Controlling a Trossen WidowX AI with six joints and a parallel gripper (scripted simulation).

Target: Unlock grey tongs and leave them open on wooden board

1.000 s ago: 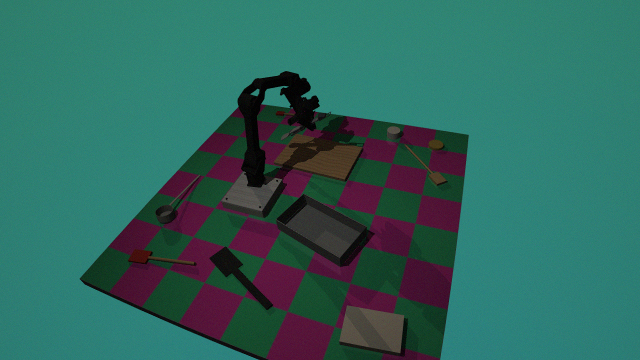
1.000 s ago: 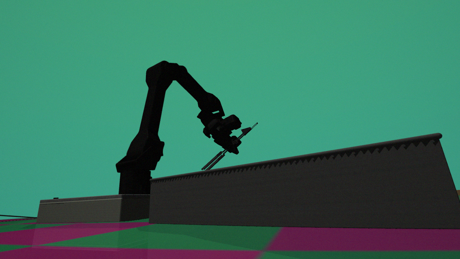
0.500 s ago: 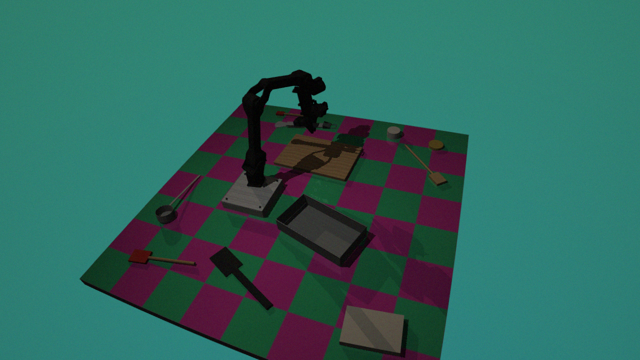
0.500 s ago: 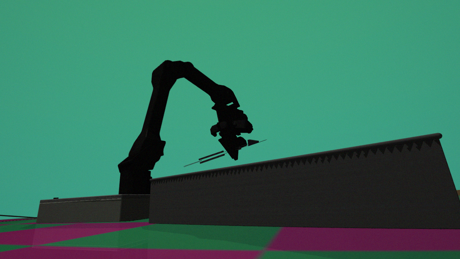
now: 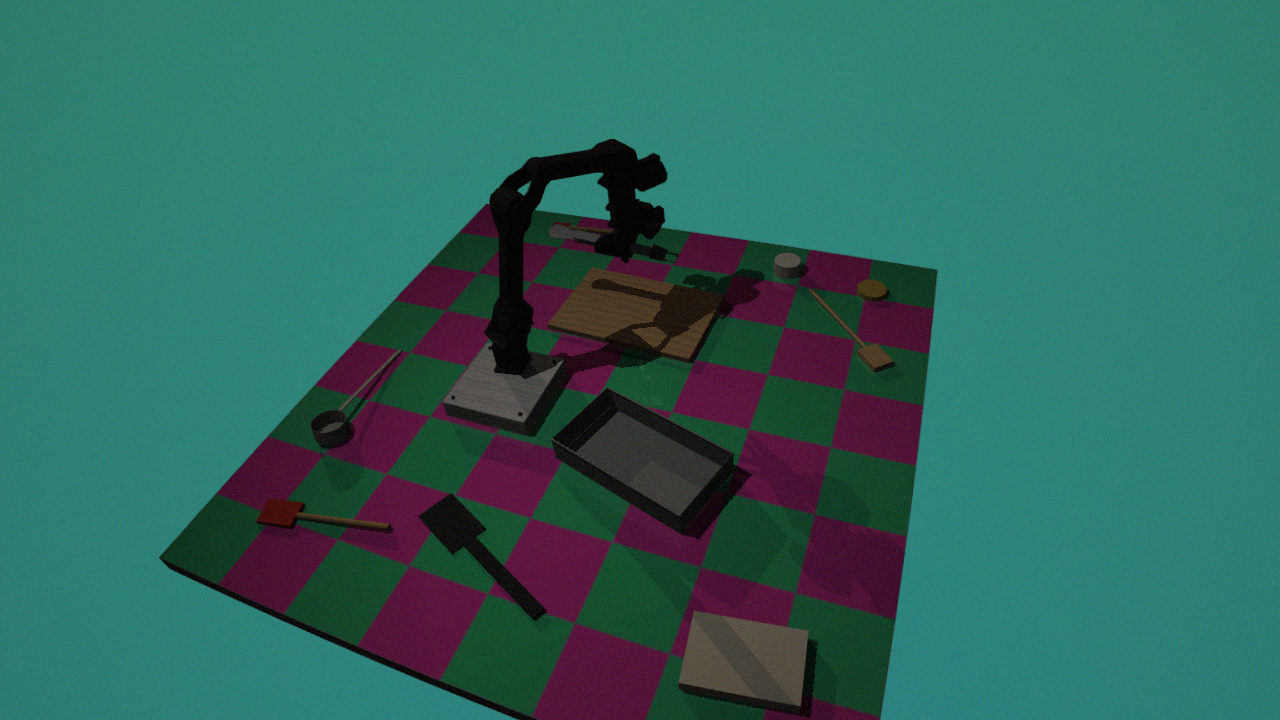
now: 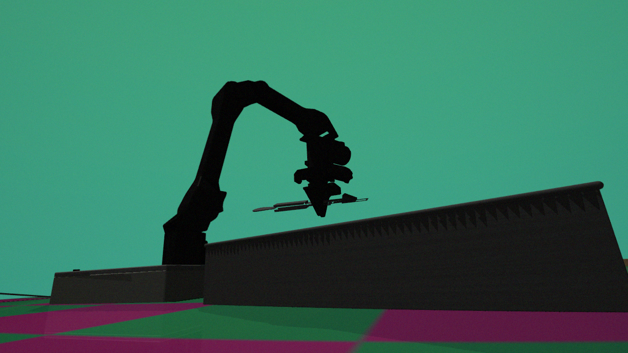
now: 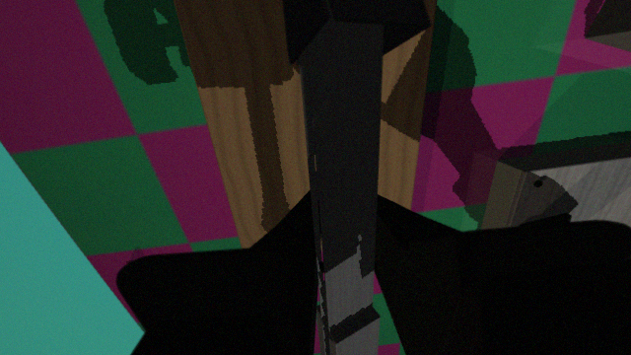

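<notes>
Now: gripper tip 150 mm above the wooden board and 10 mm short of it. Round my gripper tip: roasting tin 450 mm to the right, 130 mm below, 120 mm ahead; black spatula 680 mm to the right, 150 mm below, 130 mm behind; disc 560 mm ahead, 160 mm to the left, 150 mm below.
</notes>
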